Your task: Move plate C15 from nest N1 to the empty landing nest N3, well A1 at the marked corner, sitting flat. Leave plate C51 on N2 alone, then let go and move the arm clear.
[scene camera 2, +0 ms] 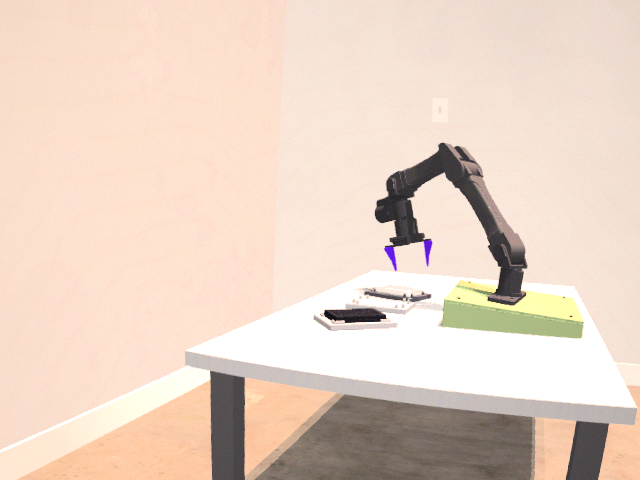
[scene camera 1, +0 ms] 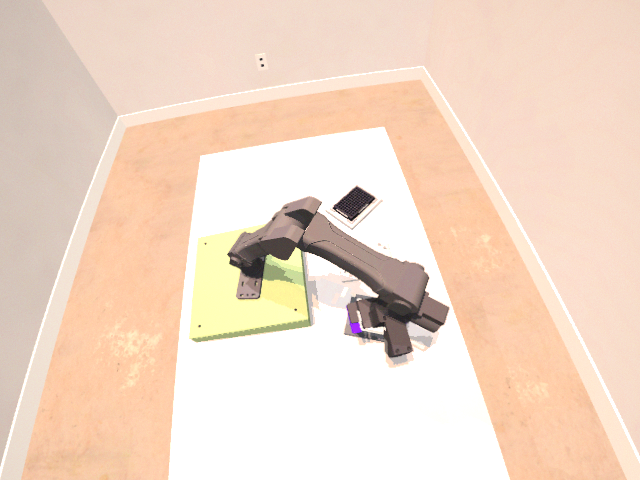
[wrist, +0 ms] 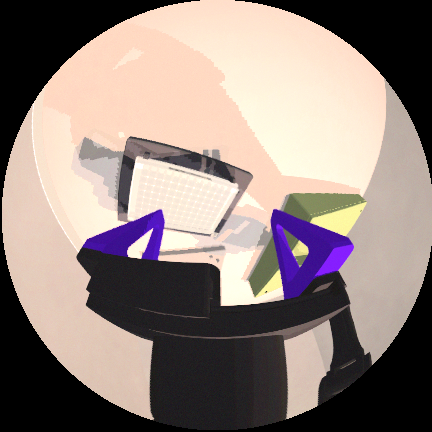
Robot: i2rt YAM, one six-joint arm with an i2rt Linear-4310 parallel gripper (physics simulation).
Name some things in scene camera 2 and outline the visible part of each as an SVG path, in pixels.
The gripper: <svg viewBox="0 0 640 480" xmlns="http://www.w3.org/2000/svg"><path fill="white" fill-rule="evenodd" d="M414 216L405 217L406 220L403 221L402 218L395 220L398 237L389 238L390 243L393 243L393 245L388 245L384 248L395 271L397 271L394 247L417 242L424 242L426 264L429 266L432 240L430 238L423 239L425 238L424 233L416 234Z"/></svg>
A black well plate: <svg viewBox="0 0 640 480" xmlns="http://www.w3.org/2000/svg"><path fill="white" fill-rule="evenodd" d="M387 319L386 314L374 308L324 309L323 313L330 320L335 322L344 321L345 323L380 322L381 319Z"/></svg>
